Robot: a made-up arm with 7 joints.
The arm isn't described. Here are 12 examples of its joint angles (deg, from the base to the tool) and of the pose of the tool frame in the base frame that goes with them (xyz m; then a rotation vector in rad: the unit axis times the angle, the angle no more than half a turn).
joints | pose
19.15 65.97 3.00 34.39 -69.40 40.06 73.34 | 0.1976 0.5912 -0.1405 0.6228 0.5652 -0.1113
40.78 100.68 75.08 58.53 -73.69 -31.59 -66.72 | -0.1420 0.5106 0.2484 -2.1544 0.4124 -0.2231
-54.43 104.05 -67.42 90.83 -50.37 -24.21 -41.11 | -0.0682 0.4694 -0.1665 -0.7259 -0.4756 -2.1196
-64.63 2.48 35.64 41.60 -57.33 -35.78 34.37 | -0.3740 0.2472 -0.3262 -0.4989 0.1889 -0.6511
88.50 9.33 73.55 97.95 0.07 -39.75 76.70 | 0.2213 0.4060 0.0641 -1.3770 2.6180 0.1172
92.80 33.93 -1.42 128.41 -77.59 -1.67 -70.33 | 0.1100 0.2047 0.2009 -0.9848 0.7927 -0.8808
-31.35 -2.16 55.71 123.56 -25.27 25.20 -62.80 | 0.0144 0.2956 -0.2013 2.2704 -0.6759 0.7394
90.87 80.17 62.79 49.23 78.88 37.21 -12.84 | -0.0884 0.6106 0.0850 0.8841 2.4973 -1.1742
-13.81 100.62 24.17 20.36 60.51 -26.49 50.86 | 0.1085 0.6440 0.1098 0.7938 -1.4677 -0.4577
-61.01 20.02 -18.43 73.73 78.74 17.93 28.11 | -0.2132 0.1841 -0.3777 -0.8303 0.0443 0.9422
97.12 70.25 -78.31 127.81 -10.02 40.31 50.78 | 0.2232 0.1995 0.0681 0.9168 -0.9268 -1.6826
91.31 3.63 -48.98 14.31 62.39 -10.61 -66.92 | 0.5383 0.1176 0.0528 0.4861 -1.5604 1.1456
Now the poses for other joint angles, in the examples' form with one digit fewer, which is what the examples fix.
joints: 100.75 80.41 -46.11 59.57 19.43 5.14 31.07
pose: 0.191 0.520 0.188 0.981 -1.692 -0.429
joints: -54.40 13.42 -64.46 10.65 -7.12 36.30 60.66
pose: -0.424 0.215 -0.328 -0.802 1.919 -0.544
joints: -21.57 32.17 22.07 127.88 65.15 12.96 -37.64
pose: 0.140 0.269 -0.143 -0.010 -1.494 0.691
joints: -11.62 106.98 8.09 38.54 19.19 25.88 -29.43
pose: 0.184 0.593 0.130 2.155 -0.434 0.008
